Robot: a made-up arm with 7 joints. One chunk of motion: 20 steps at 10 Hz.
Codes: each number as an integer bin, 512 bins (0 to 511) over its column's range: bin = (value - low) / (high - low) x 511, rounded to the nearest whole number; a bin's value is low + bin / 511 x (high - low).
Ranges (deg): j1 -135..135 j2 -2.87..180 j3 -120.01..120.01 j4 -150..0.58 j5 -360.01..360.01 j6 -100.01..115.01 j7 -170.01..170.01
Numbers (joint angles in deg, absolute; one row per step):
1: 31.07 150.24 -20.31 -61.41 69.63 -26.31 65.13
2: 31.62 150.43 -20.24 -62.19 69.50 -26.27 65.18
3: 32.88 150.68 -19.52 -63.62 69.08 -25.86 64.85
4: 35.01 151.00 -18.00 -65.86 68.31 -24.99 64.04
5: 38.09 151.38 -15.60 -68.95 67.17 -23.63 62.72
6: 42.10 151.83 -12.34 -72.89 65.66 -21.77 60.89
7: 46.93 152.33 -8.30 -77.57 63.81 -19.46 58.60
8: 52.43 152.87 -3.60 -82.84 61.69 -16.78 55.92
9: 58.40 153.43 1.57 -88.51 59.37 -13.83 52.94
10: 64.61 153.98 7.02 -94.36 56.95 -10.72 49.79
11: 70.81 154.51 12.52 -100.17 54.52 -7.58 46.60
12: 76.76 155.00 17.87 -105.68 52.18 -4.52 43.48
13: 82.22 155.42 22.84 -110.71 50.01 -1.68 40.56
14: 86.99 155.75 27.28 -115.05 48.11 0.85 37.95
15: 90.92 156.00 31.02 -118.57 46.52 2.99 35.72
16: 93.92 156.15 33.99 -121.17 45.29 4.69 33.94
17: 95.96 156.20 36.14 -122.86 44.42 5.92 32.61
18: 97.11 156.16 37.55 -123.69 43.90 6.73 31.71
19: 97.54 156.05 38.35 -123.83 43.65 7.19 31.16
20: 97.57 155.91 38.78 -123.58 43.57 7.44 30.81
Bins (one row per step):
1: 314 428 212 301 305 175 353
2: 315 428 212 298 305 175 353
3: 318 429 214 293 305 176 353
4: 322 430 217 286 304 178 352
5: 328 431 222 275 303 182 350
6: 335 432 229 262 302 186 347
7: 344 434 238 246 301 191 344
8: 355 435 248 228 299 198 340
9: 366 437 259 209 298 205 335
10: 378 438 270 189 296 212 330
11: 390 440 282 169 294 220 326
12: 401 441 294 150 293 227 321
13: 411 442 304 133 291 234 316
14: 420 443 314 119 290 240 313
15: 428 444 322 107 289 245 309
16: 433 444 328 98 288 249 307
17: 437 444 332 92 287 252 305
18: 439 444 335 89 287 254 303
19: 440 444 337 89 286 255 302
20: 440 444 338 90 286 255 302

